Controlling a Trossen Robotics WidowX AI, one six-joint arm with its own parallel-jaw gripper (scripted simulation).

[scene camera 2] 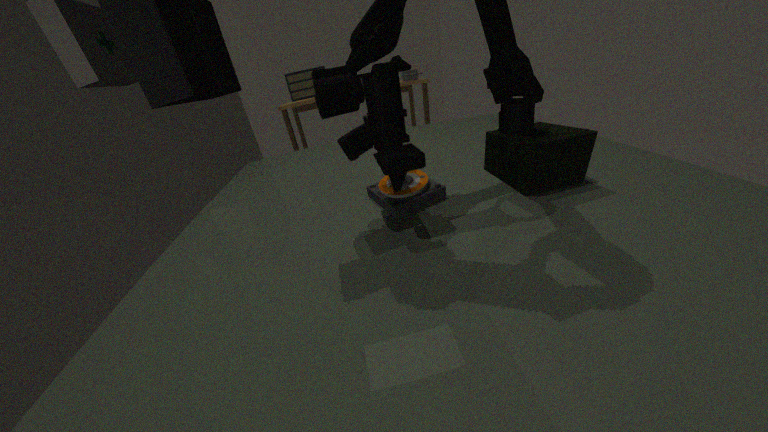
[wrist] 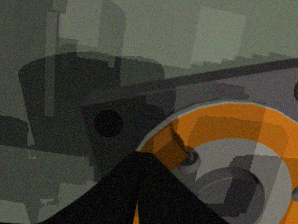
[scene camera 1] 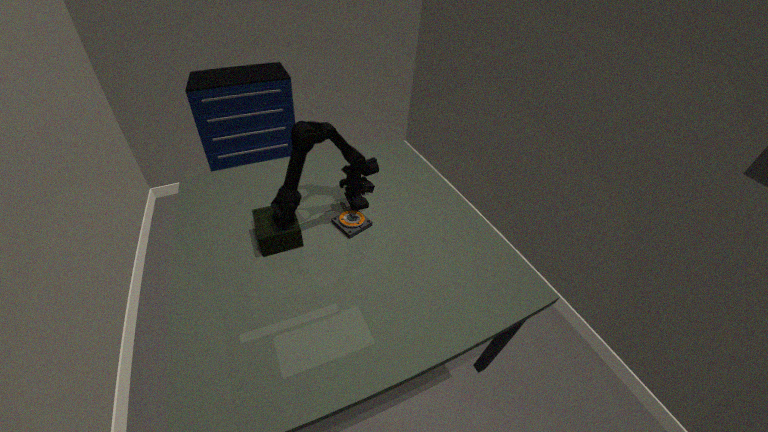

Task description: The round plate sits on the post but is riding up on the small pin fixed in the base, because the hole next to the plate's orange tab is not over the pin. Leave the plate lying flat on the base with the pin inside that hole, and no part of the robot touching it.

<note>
In view: the gripper (scene camera 2: 397, 190) and a round plate (scene camera 2: 420, 180).
The round plate also shows in the wrist view (wrist: 235, 133). The gripper also shows in the wrist view (wrist: 140, 161).
</note>
